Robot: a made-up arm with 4 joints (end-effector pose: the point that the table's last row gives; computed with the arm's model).
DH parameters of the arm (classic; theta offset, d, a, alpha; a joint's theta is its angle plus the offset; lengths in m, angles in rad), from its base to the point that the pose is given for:
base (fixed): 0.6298 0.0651 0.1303 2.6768
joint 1: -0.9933 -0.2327 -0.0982 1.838
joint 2: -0.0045 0 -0.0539 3.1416
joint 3: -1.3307 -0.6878 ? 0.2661
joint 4: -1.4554 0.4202 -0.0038 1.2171
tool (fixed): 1.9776 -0.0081 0 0
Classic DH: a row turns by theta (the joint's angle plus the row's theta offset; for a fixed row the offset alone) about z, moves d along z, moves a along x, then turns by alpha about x.
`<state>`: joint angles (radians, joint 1 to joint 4).
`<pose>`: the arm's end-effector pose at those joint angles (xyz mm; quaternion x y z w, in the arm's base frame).
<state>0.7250 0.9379 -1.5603 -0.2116</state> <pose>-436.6 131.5 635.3 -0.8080 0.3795 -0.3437 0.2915</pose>
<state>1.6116 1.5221 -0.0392 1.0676</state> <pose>-466.0 416.5 160.7 0.0420 -0.0641 -0.5692 0.8186</pose>
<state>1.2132 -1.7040 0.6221 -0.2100</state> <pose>88.4 535.5 461.2 0.7633 -0.5424 0.1172 0.3308</pose>
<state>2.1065 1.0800 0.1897 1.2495</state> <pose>-128.1 564.4 -75.8 0.2644 -0.4764 -0.6029 0.5827</pose>
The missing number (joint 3, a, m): 0.3915
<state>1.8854 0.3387 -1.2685 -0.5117</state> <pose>-424.3 551.9 105.8 -0.2022 0.5737 -0.6720 0.4225</pose>
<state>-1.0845 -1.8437 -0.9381 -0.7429</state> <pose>-258.7 -151.3 53.1 -0.1029 0.4573 0.4757 0.7443</pose>
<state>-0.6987 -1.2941 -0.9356 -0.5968</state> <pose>-167.3 -215.0 -31.4 -0.2094 0.3268 0.3308 0.8602</pose>
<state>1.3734 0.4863 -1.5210 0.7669</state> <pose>-553.3 310.7 335.4 -0.2390 0.2194 -0.5272 0.7853</pose>
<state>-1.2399 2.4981 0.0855 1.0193</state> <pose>174.2 71.8 794.4 -0.6818 -0.0425 0.5704 0.4560</pose>
